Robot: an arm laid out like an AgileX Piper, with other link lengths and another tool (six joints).
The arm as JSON. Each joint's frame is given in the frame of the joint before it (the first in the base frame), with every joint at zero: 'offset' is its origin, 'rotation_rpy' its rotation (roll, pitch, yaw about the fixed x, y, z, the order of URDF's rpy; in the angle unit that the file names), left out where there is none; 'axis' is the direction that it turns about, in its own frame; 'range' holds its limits. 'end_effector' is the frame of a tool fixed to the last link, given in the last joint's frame.
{
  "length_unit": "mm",
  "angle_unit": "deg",
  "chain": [
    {
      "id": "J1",
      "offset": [
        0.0,
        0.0,
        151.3
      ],
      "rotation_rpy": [
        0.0,
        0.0,
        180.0
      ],
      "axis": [
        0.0,
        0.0,
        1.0
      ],
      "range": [
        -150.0,
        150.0
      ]
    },
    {
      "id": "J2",
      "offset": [
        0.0,
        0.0,
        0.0
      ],
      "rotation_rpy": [
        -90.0,
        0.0,
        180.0
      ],
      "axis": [
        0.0,
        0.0,
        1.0
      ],
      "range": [
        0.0,
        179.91
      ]
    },
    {
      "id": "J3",
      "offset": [
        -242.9,
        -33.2,
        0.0
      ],
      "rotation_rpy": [
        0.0,
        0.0,
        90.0
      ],
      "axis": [
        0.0,
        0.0,
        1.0
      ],
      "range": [
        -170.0,
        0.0
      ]
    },
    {
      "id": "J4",
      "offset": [
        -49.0,
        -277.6,
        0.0
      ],
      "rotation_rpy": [
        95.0,
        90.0,
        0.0
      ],
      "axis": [
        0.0,
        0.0,
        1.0
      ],
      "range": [
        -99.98,
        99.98
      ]
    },
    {
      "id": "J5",
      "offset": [
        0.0,
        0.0,
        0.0
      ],
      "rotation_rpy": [
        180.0,
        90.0,
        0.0
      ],
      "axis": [
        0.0,
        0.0,
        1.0
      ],
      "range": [
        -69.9,
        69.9
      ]
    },
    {
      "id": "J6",
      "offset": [
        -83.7,
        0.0,
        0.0
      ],
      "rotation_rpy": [
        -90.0,
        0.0,
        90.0
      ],
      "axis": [
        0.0,
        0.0,
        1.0
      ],
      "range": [
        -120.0,
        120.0
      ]
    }
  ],
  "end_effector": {
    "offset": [
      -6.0,
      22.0,
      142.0
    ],
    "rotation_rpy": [
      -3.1,
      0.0,
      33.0
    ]
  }
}
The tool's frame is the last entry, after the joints.
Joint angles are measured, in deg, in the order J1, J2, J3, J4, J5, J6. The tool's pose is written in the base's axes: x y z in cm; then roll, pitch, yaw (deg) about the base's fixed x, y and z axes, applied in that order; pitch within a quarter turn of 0, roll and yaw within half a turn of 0. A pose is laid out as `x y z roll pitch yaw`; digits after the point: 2 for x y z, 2 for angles.
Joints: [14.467, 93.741, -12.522, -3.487, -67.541, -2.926]
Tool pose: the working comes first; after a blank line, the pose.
Where each joint sits with the arm in this pose, in the base's axes (m; each line is computed from the numbers above, not from the rounded line before):
J1: 0.0000 0.0000 0.1513
J2: 0.0000 0.0000 0.1513
J3: 0.0474 0.0122 0.3915
J4: 0.1353 0.0349 0.1247
J5: 0.1353 0.0349 0.1247
J6: 0.2142 0.0601 0.1120
the tool: 0.3540 0.0814 0.0860

35.40 8.14 8.60 -110.50 -59.61 -57.15
